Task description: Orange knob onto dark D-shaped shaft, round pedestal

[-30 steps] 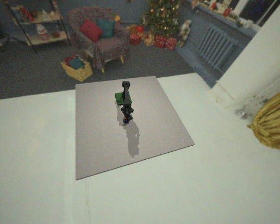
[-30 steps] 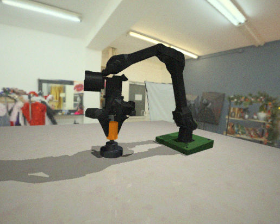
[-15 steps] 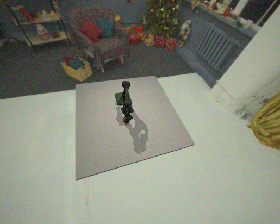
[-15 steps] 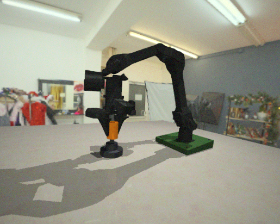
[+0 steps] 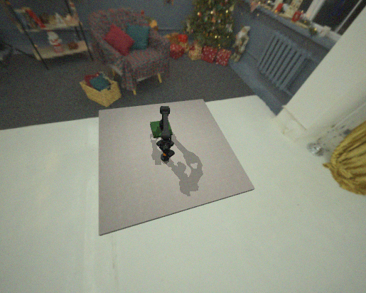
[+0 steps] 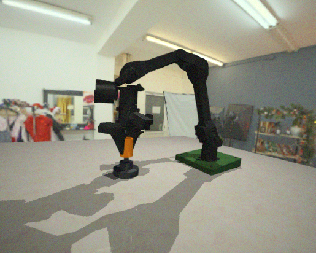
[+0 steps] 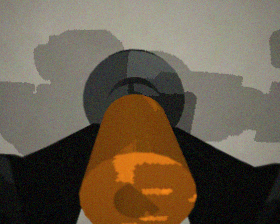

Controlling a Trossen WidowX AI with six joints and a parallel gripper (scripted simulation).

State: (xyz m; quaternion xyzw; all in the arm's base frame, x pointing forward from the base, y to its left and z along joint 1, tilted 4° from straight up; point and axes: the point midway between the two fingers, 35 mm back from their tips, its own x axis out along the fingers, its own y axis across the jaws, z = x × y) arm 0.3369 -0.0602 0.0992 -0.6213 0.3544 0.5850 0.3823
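My gripper tip is 40 mm above the dark round pedestal. Also, from my gripper tip: orange knob 20 mm above.
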